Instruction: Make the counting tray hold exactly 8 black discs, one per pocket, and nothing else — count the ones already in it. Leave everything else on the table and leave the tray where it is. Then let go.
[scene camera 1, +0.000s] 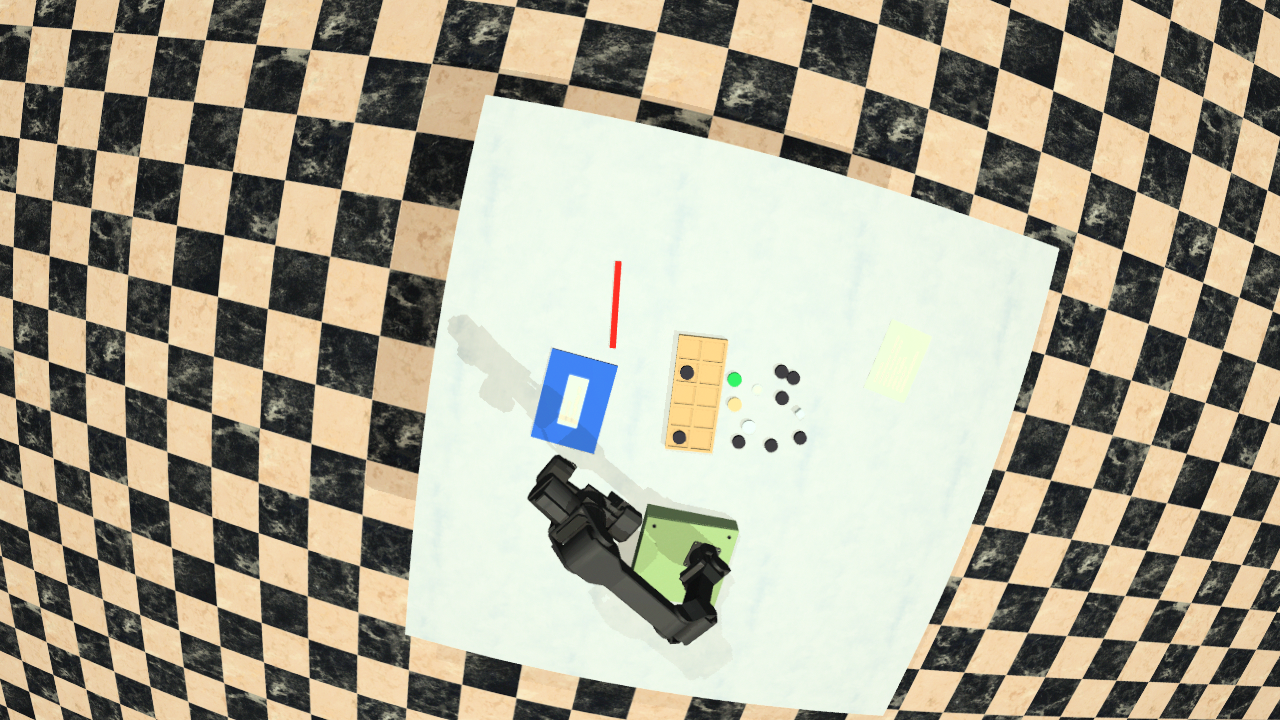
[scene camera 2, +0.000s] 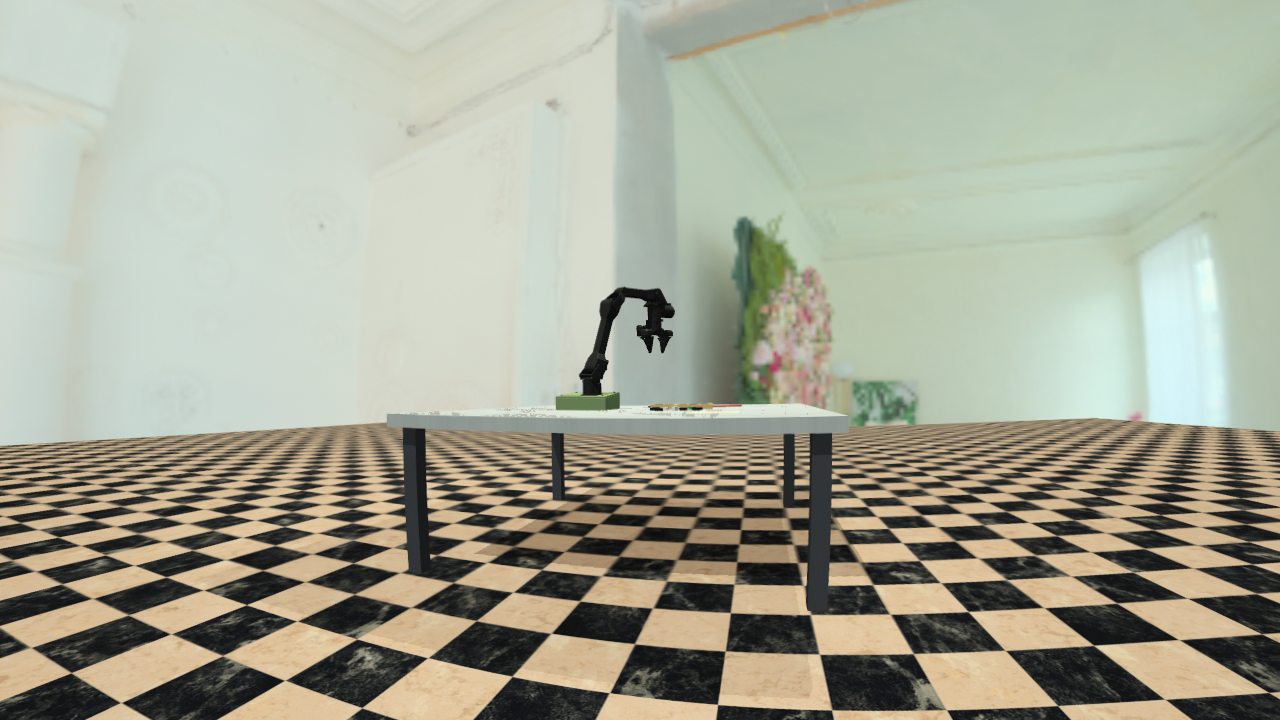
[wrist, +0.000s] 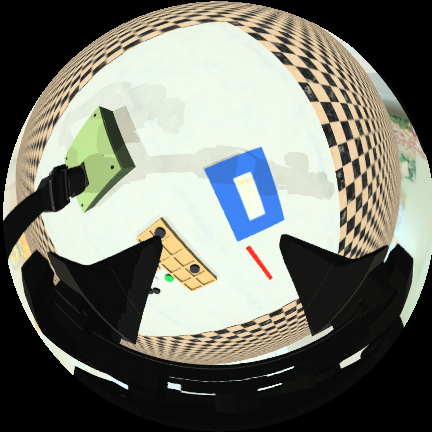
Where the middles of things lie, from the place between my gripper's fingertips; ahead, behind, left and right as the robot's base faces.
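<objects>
Tan counting tray (scene camera 1: 694, 406): my hand is 23 cm above it, 15 cm to the left of it and 16 cm short of it.
</objects>
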